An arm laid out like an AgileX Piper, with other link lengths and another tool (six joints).
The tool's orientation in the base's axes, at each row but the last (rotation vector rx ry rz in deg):
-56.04 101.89 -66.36
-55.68 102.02 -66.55
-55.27 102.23 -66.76
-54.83 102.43 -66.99
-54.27 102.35 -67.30
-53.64 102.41 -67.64
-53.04 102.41 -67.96
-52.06 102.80 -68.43
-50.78 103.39 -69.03
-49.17 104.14 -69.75
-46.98 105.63 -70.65
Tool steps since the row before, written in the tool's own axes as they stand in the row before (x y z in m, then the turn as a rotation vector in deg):
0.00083 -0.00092 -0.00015 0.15 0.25 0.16
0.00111 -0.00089 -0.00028 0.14 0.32 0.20
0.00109 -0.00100 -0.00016 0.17 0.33 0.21
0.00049 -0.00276 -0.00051 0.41 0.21 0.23
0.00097 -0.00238 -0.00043 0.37 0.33 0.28
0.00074 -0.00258 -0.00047 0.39 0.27 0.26
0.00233 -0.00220 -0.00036 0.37 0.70 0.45
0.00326 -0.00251 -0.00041 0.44 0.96 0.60
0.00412 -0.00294 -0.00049 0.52 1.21 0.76
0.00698 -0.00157 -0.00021 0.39 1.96 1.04
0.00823 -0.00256 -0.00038 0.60 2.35 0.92
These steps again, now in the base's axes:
-0.00030 -0.00096 0.00074 0.04 -0.12 -0.31
-0.00054 -0.00115 0.00069 0.07 -0.10 -0.38
-0.00041 -0.00121 0.00077 0.06 -0.13 -0.40
-0.00019 -0.00106 0.00264 0.00 -0.38 -0.34
-0.00040 -0.00141 0.00216 0.04 -0.33 -0.46
-0.00033 -0.00125 0.00240 0.03 -0.36 -0.40
-0.00099 -0.00257 0.00168 0.14 -0.28 -0.85
-0.00145 -0.00344 0.00177 0.21 -0.32 -1.15
-0.00194 -0.00426 0.00198 0.28 -0.38 -1.45
-0.00333 -0.00634 -0.00006 0.50 -0.15 -2.19
-0.00425 -0.00749 0.00055 0.25 -0.14 -2.58

